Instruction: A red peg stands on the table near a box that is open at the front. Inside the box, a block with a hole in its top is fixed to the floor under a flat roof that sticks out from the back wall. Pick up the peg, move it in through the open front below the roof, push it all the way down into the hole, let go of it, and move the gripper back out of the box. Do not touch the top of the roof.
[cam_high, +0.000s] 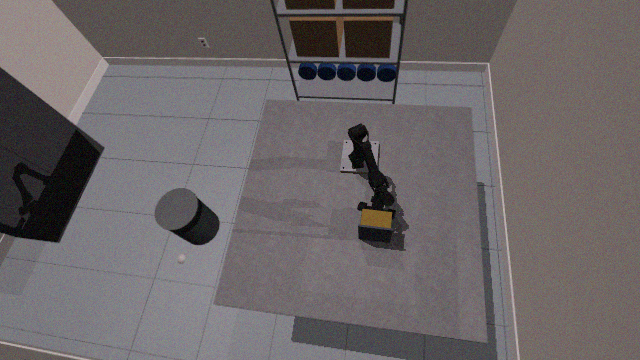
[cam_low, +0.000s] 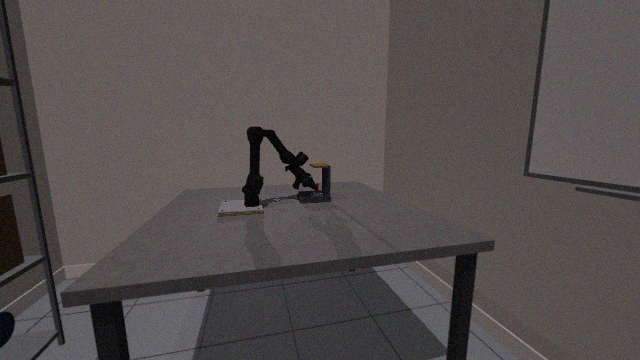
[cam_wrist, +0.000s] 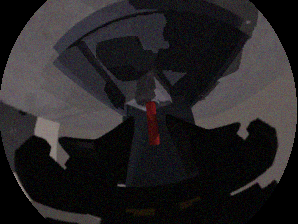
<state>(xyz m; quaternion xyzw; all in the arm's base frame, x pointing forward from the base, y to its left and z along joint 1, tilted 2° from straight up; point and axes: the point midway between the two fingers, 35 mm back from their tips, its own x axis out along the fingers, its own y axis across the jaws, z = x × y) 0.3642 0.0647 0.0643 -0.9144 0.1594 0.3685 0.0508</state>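
My gripper tip is now right at the red peg. From my gripper tip the other things lie so: dark back wall: 6 cm ahead, 5 cm above; yellow roof: 2 cm ahead, 1 cm to the left, 14 cm above.
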